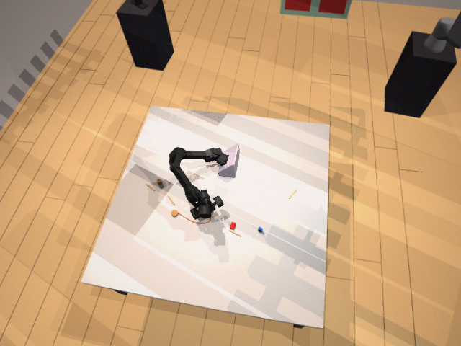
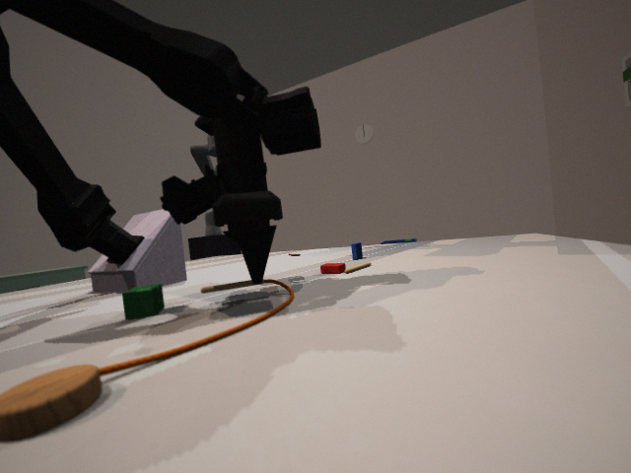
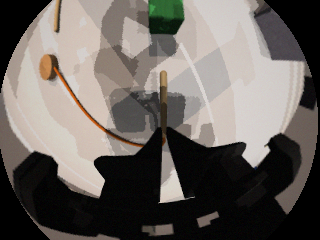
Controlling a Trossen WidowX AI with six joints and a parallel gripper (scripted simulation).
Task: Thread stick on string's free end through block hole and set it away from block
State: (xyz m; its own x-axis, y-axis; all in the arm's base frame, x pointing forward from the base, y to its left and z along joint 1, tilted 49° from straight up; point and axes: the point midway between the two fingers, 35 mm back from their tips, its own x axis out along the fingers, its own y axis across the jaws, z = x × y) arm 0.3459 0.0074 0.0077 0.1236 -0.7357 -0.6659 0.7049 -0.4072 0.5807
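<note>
Right now the green block is 90 mm to the right of my gripper tip and 90 mm behind it. Round my gripper tip: blue block: 310 mm to the left, 20 mm ahead; then round wooden button: 200 mm to the right, 50 mm ahead, 10 mm below; then red block: 160 mm to the left, 30 mm ahead, 10 mm below.
</note>
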